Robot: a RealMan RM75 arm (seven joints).
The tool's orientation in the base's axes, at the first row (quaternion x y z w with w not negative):
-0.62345, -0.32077, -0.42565, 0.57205
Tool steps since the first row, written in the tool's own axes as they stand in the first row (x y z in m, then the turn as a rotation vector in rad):
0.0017, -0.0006, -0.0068, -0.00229, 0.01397, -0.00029
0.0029, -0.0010, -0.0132, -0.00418, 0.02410, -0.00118
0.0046, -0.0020, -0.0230, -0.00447, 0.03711, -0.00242
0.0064, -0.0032, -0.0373, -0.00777, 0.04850, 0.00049
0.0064, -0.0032, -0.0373, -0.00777, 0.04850, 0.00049
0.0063, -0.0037, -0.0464, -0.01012, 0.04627, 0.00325
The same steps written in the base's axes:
-0.0009, -0.0068, 0.0017, 0.01135, -0.00204, -0.00821
-0.0018, -0.0131, 0.0028, 0.01938, -0.00417, -0.01438
-0.0036, -0.0228, 0.0046, 0.03059, -0.00718, -0.02039
-0.0062, -0.0369, 0.0065, 0.03974, -0.00562, -0.02832
-0.0062, -0.0369, 0.0065, 0.03974, -0.00562, -0.02832
-0.0082, -0.0458, 0.0065, 0.03720, -0.00238, -0.02940

